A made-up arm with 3 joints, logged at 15 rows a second.
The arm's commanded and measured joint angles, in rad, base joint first. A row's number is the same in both.
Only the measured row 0 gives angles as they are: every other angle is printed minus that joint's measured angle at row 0.
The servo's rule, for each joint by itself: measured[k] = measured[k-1] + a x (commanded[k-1-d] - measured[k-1]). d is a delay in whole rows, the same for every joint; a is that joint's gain. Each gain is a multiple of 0.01, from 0.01 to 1. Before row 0 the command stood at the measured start. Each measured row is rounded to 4 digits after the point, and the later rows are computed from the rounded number. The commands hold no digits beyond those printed.
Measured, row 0: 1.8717 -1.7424 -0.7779
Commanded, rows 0 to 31: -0.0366 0.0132 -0.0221; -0.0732 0.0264 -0.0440; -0.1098 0.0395 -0.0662; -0.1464 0.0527 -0.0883; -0.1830 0.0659 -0.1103; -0.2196 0.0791 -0.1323; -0.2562 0.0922 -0.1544; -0.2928 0.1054 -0.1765; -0.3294 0.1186 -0.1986; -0.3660 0.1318 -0.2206; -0.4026 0.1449 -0.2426; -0.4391 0.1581 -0.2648; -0.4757 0.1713 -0.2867; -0.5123 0.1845 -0.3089; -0.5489 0.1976 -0.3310; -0.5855 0.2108 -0.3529; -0.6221 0.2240 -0.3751; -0.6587 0.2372 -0.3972; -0.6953 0.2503 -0.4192; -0.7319 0.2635 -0.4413; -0.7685 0.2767 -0.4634; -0.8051 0.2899 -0.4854; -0.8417 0.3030 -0.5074; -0.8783 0.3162 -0.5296; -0.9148 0.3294 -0.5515; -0.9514 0.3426 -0.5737; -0.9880 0.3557 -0.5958; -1.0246 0.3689 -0.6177; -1.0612 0.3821 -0.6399; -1.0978 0.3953 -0.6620; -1.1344 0.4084 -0.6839; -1.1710 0.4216 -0.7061
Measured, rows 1 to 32: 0.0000 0.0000 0.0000; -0.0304 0.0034 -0.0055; -0.0659 0.0094 -0.0151; -0.1023 0.0172 -0.0279; -0.1389 0.0264 -0.0430; -0.1755 0.0367 -0.0598; -0.2121 0.0477 -0.0779; -0.2487 0.0593 -0.0970; -0.2853 0.0713 -0.1169; -0.3219 0.0836 -0.1373; -0.3585 0.0961 -0.1581; -0.3951 0.1088 -0.1792; -0.4316 0.1216 -0.2006; -0.4682 0.1345 -0.2221; -0.5048 0.1475 -0.2438; -0.5414 0.1605 -0.2656; -0.5780 0.1736 -0.2874; -0.6146 0.1867 -0.3093; -0.6512 0.1998 -0.3313; -0.6878 0.2129 -0.3533; -0.7244 0.2261 -0.3753; -0.7610 0.2393 -0.3973; -0.7976 0.2525 -0.4193; -0.8342 0.2656 -0.4413; -0.8708 0.2788 -0.4634; -0.9073 0.2920 -0.4854; -0.9439 0.3052 -0.5075; -0.9805 0.3183 -0.5296; -1.0171 0.3315 -0.5516; -1.0537 0.3447 -0.5737; -1.0903 0.3579 -0.5958; -1.1269 0.3710 -0.6178
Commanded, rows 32 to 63: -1.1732 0.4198 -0.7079; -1.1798 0.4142 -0.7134; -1.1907 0.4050 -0.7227; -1.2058 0.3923 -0.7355; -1.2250 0.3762 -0.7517; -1.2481 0.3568 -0.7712; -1.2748 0.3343 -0.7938; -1.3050 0.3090 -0.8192; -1.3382 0.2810 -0.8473; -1.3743 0.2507 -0.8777; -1.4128 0.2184 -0.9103; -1.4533 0.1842 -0.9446; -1.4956 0.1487 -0.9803; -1.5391 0.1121 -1.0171; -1.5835 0.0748 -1.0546; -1.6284 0.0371 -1.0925; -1.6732 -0.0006 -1.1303; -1.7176 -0.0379 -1.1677; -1.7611 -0.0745 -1.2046; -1.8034 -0.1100 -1.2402; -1.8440 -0.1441 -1.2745; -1.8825 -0.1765 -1.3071; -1.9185 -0.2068 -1.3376; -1.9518 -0.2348 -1.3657; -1.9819 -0.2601 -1.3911; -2.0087 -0.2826 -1.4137; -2.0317 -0.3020 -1.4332; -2.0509 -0.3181 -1.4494; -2.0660 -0.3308 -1.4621; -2.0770 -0.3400 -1.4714; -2.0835 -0.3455 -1.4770; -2.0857 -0.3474 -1.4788
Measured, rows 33 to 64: -1.1635 0.3842 -0.6399; -1.1716 0.3935 -0.6569; -1.1784 0.3989 -0.6710; -1.1886 0.4005 -0.6839; -1.2029 0.3984 -0.6968; -1.2212 0.3926 -0.7105; -1.2435 0.3833 -0.7257; -1.2695 0.3706 -0.7427; -1.2990 0.3546 -0.7618; -1.3315 0.3355 -0.7832; -1.3670 0.3135 -0.8068; -1.4050 0.2888 -0.8327; -1.4451 0.2616 -0.8607; -1.4870 0.2322 -0.8906; -1.5302 0.2010 -0.9222; -1.5744 0.1682 -0.9553; -1.6192 0.1341 -0.9896; -1.6640 0.0991 -1.0248; -1.7085 0.0635 -1.0605; -1.7522 0.0276 -1.0965; -1.7947 -0.0082 -1.1324; -1.8356 -0.0435 -1.1679; -1.8745 -0.0781 -1.2027; -1.9110 -0.1116 -1.2364; -1.9449 -0.1436 -1.2687; -1.9756 -0.1739 -1.2993; -2.0031 -0.2022 -1.3279; -2.0268 -0.2281 -1.3542; -2.0468 -0.2515 -1.3780; -2.0627 -0.2721 -1.3990; -2.0746 -0.2898 -1.4171; -2.0820 -0.3043 -1.4321
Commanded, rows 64 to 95: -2.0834 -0.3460 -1.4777; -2.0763 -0.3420 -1.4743; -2.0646 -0.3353 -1.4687; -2.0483 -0.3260 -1.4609; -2.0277 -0.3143 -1.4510; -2.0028 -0.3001 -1.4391; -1.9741 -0.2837 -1.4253; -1.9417 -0.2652 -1.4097; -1.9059 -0.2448 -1.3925; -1.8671 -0.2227 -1.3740; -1.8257 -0.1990 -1.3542; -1.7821 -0.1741 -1.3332; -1.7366 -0.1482 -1.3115; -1.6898 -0.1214 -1.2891; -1.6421 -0.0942 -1.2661; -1.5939 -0.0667 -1.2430; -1.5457 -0.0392 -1.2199; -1.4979 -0.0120 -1.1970; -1.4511 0.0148 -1.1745; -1.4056 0.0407 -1.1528; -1.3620 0.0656 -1.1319; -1.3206 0.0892 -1.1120; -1.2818 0.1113 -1.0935; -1.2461 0.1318 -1.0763; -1.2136 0.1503 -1.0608; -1.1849 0.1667 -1.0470; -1.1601 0.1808 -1.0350; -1.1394 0.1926 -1.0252; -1.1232 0.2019 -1.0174; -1.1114 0.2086 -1.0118; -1.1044 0.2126 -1.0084; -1.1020 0.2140 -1.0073
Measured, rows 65 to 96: -2.0851 -0.3155 -1.4438; -2.0837 -0.3234 -1.4523; -2.0776 -0.3282 -1.4578; -2.0668 -0.3300 -1.4605; -2.0514 -0.3290 -1.4606; -2.0317 -0.3252 -1.4582; -2.0077 -0.3187 -1.4534; -1.9798 -0.3096 -1.4464; -1.9482 -0.2981 -1.4372; -1.9131 -0.2842 -1.4260; -1.8749 -0.2682 -1.4130; -1.8341 -0.2502 -1.3983; -1.7909 -0.2304 -1.3820; -1.7458 -0.2090 -1.3644; -1.6993 -0.1862 -1.3456; -1.6518 -0.1623 -1.3257; -1.6037 -0.1374 -1.3050; -1.5556 -0.1119 -1.2837; -1.5077 -0.0859 -1.2620; -1.4607 -0.0597 -1.2401; -1.4150 -0.0336 -1.2183; -1.3710 -0.0078 -1.1967; -1.3292 0.0174 -1.1755; -1.2899 0.0418 -1.1550; -1.2535 0.0652 -1.1353; -1.2204 0.0873 -1.1167; -1.1909 0.1079 -1.0993; -1.1653 0.1269 -1.0832; -1.1438 0.1440 -1.0687; -1.1267 0.1591 -1.0559; -1.1140 0.1720 -1.0449; -1.1060 0.1826 -1.0358
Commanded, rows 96 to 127: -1.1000 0.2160 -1.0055; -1.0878 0.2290 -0.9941; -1.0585 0.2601 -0.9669; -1.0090 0.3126 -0.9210; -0.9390 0.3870 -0.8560; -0.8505 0.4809 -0.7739; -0.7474 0.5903 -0.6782; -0.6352 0.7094 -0.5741; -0.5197 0.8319 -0.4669; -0.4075 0.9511 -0.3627; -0.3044 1.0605 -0.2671; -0.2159 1.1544 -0.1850; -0.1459 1.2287 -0.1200; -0.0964 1.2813 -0.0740; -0.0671 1.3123 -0.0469; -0.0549 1.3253 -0.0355; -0.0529 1.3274 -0.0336; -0.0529 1.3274 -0.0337; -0.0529 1.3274 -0.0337; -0.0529 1.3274 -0.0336; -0.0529 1.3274 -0.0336; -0.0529 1.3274 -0.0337; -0.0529 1.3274 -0.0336; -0.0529 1.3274 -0.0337; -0.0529 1.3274 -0.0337; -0.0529 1.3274 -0.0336; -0.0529 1.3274 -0.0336; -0.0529 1.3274 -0.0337; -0.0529 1.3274 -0.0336; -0.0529 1.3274 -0.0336; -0.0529 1.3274 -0.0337; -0.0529 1.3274 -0.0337
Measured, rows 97 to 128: -1.1027 0.1908 -1.0287; -1.1005 0.1974 -1.0229; -1.0900 0.2056 -1.0157; -1.0639 0.2198 -1.0035; -1.0183 0.2439 -0.9829; -0.9525 0.2811 -0.9512; -0.8678 0.3330 -0.9069; -0.7679 0.3999 -0.8497; -0.6578 0.4804 -0.7808; -0.5432 0.5718 -0.7023; -0.4306 0.6704 -0.6174; -0.3259 0.7718 -0.5298; -0.2346 0.8713 -0.4436; -0.1610 0.9642 -0.3627; -0.1074 1.0466 -0.2905; -0.0740 1.1157 -0.2296; -0.0581 1.1702 -0.1811; -0.0538 1.2111 -0.1442; -0.0531 1.2413 -0.1166; -0.0529 1.2637 -0.0959; -0.0529 1.2803 -0.0803; -0.0529 1.2925 -0.0686; -0.0529 1.3016 -0.0599; -0.0529 1.3083 -0.0533; -0.0529 1.3133 -0.0484; -0.0529 1.3170 -0.0447; -0.0529 1.3197 -0.0419; -0.0529 1.3217 -0.0398; -0.0529 1.3232 -0.0383; -0.0529 1.3243 -0.0371; -0.0529 1.3251 -0.0362; -0.0529 1.3257 -0.0356
